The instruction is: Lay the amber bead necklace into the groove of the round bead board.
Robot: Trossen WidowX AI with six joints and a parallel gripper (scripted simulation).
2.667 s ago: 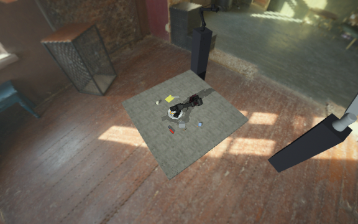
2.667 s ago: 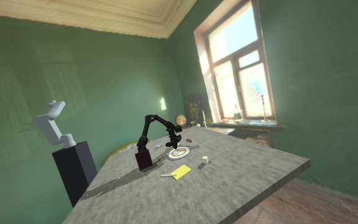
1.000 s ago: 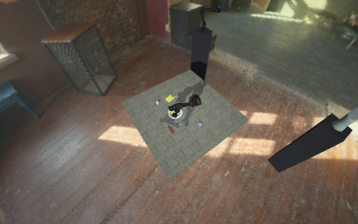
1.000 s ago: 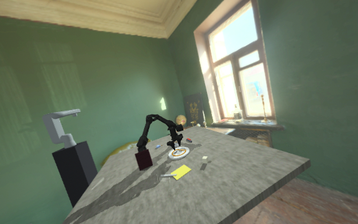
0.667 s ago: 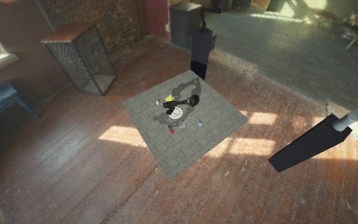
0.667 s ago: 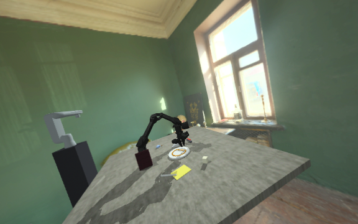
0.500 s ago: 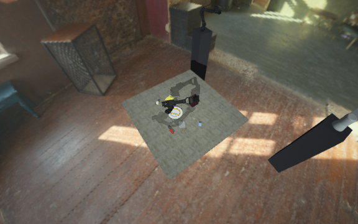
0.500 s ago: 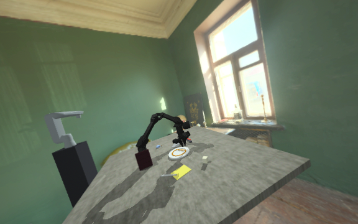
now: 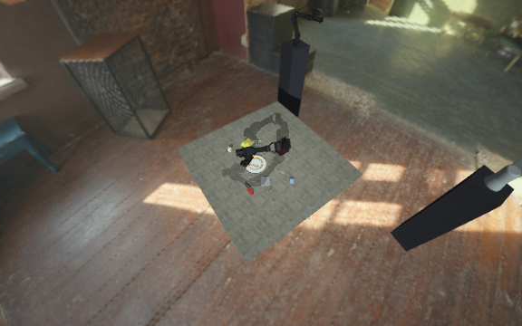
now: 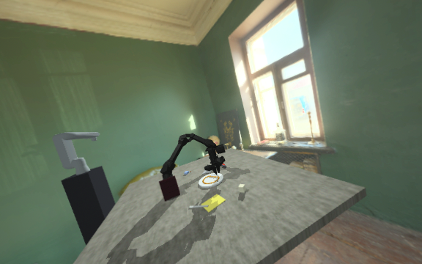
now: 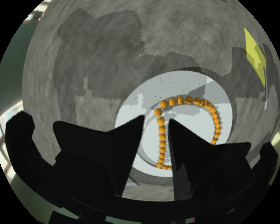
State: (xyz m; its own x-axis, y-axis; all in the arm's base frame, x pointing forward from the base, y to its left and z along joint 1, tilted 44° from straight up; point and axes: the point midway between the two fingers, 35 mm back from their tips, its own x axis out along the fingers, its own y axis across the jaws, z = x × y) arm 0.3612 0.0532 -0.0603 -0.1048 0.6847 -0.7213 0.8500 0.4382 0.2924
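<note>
Right now the board is 60 mm behind my gripper tip, 10 mm to the left of it and 40 mm below it. From my gripper tip the other things lie so: red tool 110 mm ahead, 230 mm to the left, 30 mm below; grey square 50 mm behind, 220 mm to the left, 40 mm below; small white cube 80 mm ahead, 260 mm to the right, 20 mm below.
</note>
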